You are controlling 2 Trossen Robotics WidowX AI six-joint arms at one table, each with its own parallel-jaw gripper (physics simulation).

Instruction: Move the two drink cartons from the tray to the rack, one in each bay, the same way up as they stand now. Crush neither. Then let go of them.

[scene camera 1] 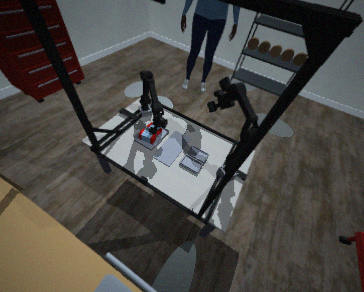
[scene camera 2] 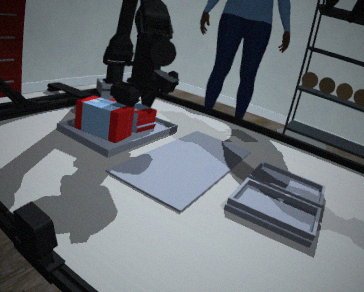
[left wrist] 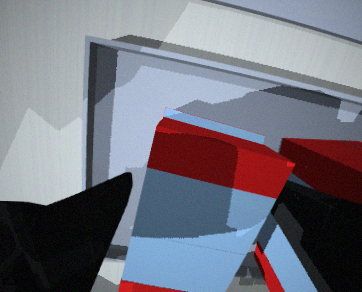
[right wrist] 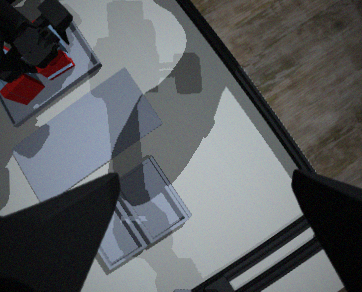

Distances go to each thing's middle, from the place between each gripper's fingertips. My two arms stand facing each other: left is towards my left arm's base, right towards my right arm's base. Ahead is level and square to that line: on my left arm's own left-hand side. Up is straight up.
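Scene:
Measured from the flat grey mat (scene camera 2: 176, 174), my left hand is 20 mm above it and 200 mm to the left of it. The shallow grey tray (scene camera 2: 107, 148) is 10 mm below that left hand of mine and 50 mm behind it.
My right gripper is 37 cm above the flat grey mat, and it is also 22 cm past the mat and 15 cm to the right of it. As for the shallow grey tray, it is 37 cm below my right hand, 26 cm behind it and 35 cm to the left of it.

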